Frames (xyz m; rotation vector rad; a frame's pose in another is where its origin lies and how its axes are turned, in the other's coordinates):
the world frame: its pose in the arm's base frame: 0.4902 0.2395 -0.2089 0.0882 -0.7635 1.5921
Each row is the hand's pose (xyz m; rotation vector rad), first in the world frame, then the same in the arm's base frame.
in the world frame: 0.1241 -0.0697 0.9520 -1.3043 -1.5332 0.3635
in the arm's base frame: 0.1776 -0.1453 0.6162 0.2150 -2.9697 0.7776
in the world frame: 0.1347 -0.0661 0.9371 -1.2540 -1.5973 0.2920
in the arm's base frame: 0.1778 -0.1285 0.6082 0.3414 -2.9503 0.7283
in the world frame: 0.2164 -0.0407 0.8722 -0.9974 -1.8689 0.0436
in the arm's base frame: 0.1629 -0.0244 0.5864 0.8741 -2.8440 0.5623
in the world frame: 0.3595 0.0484 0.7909 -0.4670 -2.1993 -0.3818
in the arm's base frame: 0.0844 0.1425 0.5547 1.6675 -2.4416 0.2929
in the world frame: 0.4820 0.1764 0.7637 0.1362 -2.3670 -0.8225
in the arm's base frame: -0.0455 0.2650 0.5388 2.2684 -1.8321 0.0045
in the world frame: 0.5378 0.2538 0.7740 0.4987 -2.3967 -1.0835
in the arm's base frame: -0.1304 0.3096 0.5412 2.5157 -1.4238 -0.1825
